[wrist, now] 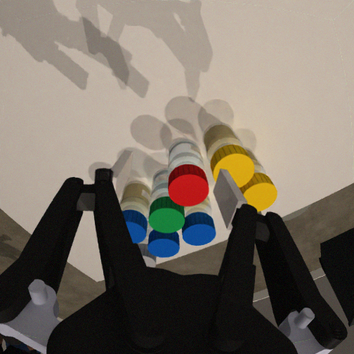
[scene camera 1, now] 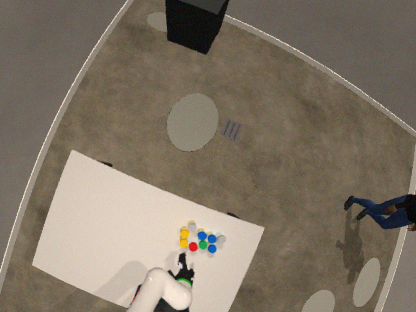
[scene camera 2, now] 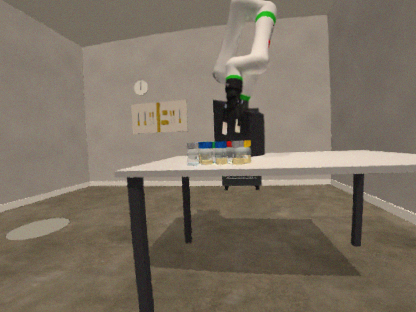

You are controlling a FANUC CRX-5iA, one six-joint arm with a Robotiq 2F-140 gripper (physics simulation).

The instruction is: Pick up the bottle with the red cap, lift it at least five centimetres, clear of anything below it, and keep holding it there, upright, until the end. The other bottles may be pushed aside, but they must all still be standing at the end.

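Frame: origin at the arm's base, x ahead, y left, z up, level; millimetres.
Where they show: gripper, between the fingertips: [scene camera 1: 188, 257] [scene camera 2: 230, 133].
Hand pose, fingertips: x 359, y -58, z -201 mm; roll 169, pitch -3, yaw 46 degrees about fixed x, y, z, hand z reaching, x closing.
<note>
Things, the pixels of their top centre, and the offset from my fingertips. Level surfaces: height alone.
- bottle with the red cap, centre of its top: [scene camera 2: 227, 141] [scene camera 1: 193, 247] 42 mm down, 59 mm ahead, 15 mm right
- white table, height of its surface: 147 mm down
- green-capped bottle, centre of its top: [scene camera 1: 203, 245] 42 mm down, 90 mm ahead, 71 mm right
The bottle with the red cap [scene camera 1: 193, 247] [scene camera 2: 229, 144] [wrist: 188, 186] stands upright on the white table [scene camera 1: 110, 215] [scene camera 2: 310, 161], at the near edge of a tight group in the wrist view. A green-capped bottle [scene camera 1: 203, 244] [wrist: 167, 216] stands on one side and a yellow-capped bottle [scene camera 1: 183, 243] [wrist: 233, 167] on the other. My gripper [scene camera 1: 186, 266] [scene camera 2: 231, 127] [wrist: 174, 171] is open partway and empty, with its fingertips above cap height. In the wrist view the red cap lies between the two pads, and the right pad covers part of a yellow cap.
Around them stand another yellow-capped bottle [scene camera 1: 184, 233] [wrist: 259, 192], several blue-capped bottles [scene camera 1: 212, 248] [wrist: 199, 230] and grey-capped bottles [scene camera 1: 221, 239] [wrist: 147, 255], all upright. The table's far edge is behind the group in the wrist view. A person [scene camera 1: 390, 210] walks on the floor.
</note>
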